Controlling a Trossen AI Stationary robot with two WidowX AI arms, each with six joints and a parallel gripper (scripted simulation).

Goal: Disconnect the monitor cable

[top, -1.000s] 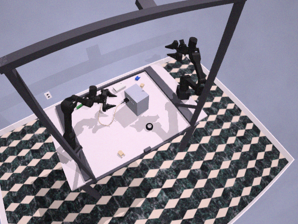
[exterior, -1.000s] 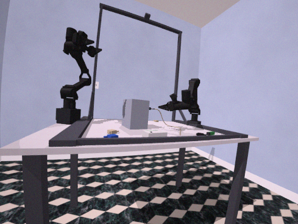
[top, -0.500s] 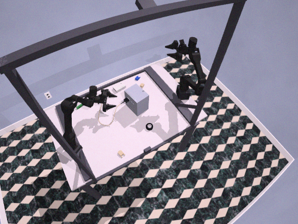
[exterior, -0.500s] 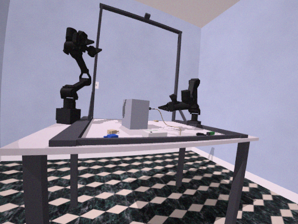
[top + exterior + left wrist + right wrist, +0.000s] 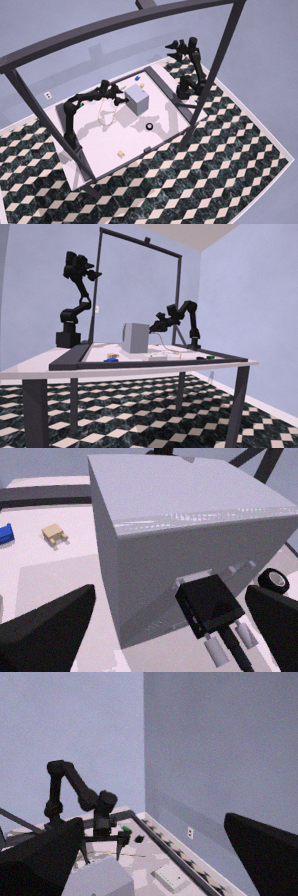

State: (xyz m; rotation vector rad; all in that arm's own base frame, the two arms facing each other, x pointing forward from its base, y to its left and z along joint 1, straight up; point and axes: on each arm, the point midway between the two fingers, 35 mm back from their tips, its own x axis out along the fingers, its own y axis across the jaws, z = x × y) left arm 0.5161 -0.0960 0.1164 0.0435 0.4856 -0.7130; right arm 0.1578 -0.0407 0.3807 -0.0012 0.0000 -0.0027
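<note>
Now: the grey box 50 mm behind my left hand, 110 mm to the right of it and 70 mm below it.
</note>
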